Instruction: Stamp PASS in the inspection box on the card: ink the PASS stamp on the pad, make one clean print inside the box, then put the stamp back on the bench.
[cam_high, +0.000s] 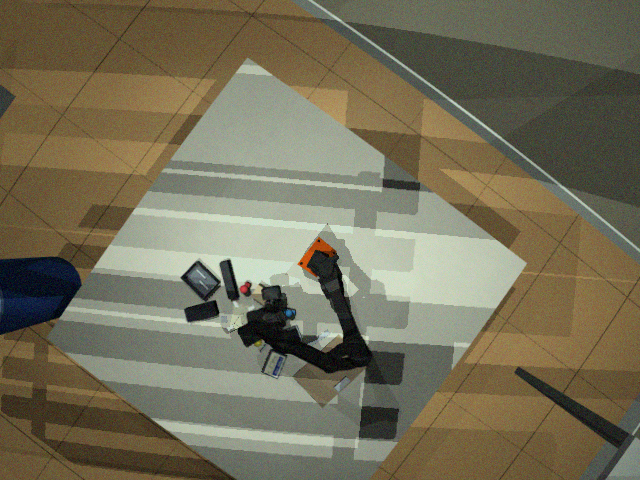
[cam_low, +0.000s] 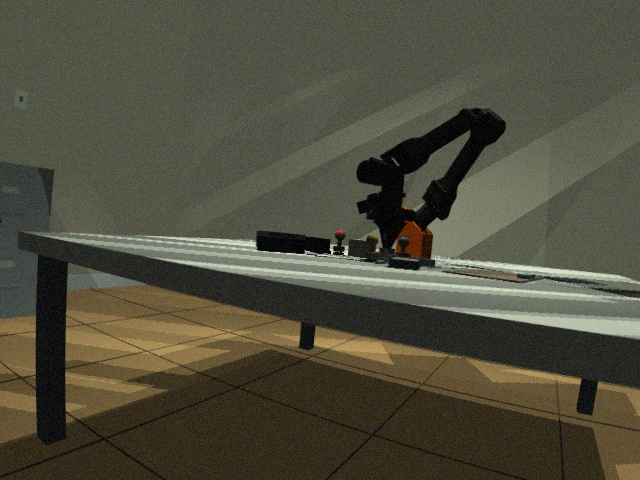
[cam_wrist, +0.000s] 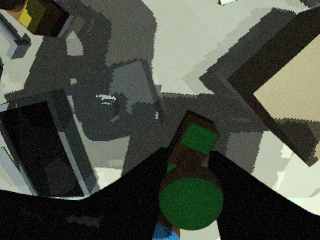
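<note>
Right now my gripper tip is 1 cm past the blue-knobbed stamp, 4 cm to the right of it and 1 cm above it. The rest, counted from my gripper tip: green-knobbed stamp: right at my gripper tip; then grey block: 5 cm ahead, 1 cm to the left, 1 cm below; then tan block: 2 cm behind, 7 cm to the right, 1 cm below.
</note>
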